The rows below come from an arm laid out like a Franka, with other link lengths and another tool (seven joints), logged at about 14 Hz.
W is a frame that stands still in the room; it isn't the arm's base.
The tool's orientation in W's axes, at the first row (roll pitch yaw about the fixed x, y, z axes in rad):
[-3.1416, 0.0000, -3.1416]
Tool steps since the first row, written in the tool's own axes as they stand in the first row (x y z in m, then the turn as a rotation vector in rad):
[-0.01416, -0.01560, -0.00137, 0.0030, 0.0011, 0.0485]
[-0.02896, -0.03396, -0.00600, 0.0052, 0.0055, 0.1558]
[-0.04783, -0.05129, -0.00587, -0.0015, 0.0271, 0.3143]
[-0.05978, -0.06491, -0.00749, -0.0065, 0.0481, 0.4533]
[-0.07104, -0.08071, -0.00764, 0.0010, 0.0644, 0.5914]
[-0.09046, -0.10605, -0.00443, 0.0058, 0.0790, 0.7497]
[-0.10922, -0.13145, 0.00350, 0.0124, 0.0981, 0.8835]
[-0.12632, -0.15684, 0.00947, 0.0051, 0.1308, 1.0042]
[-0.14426, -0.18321, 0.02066, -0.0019, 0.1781, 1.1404]
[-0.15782, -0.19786, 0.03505, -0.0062, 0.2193, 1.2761]
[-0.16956, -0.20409, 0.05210, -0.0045, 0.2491, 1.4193]
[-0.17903, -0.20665, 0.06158, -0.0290, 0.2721, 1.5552]
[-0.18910, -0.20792, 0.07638, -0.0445, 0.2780, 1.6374]
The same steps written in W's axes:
[0.01416, -0.01560, 0.00137, -0.0030, 0.0011, -0.0485]
[0.02896, -0.03396, 0.00600, -0.0052, 0.0055, -0.1558]
[0.04783, -0.05129, 0.00587, 0.0015, 0.0271, -0.3143]
[0.05978, -0.06491, 0.00749, 0.0065, 0.0481, -0.4533]
[0.07104, -0.08071, 0.00764, -0.0010, 0.0644, -0.5914]
[0.09046, -0.10605, 0.00443, -0.0058, 0.0790, -0.7497]
[0.10922, -0.13145, -0.00350, -0.0124, 0.0981, -0.8835]
[0.12632, -0.15684, -0.00947, -0.0051, 0.1308, -1.0042]
[0.14426, -0.18321, -0.02066, 0.0019, 0.1781, -1.1404]
[0.15782, -0.19786, -0.03505, 0.0062, 0.2193, -1.2761]
[0.16956, -0.20409, -0.05210, 0.0045, 0.2491, -1.4193]
[0.17903, -0.20665, -0.06158, 0.0290, 0.2721, -1.5552]
[0.18910, -0.20792, -0.07638, 0.0445, 0.2780, -1.6374]

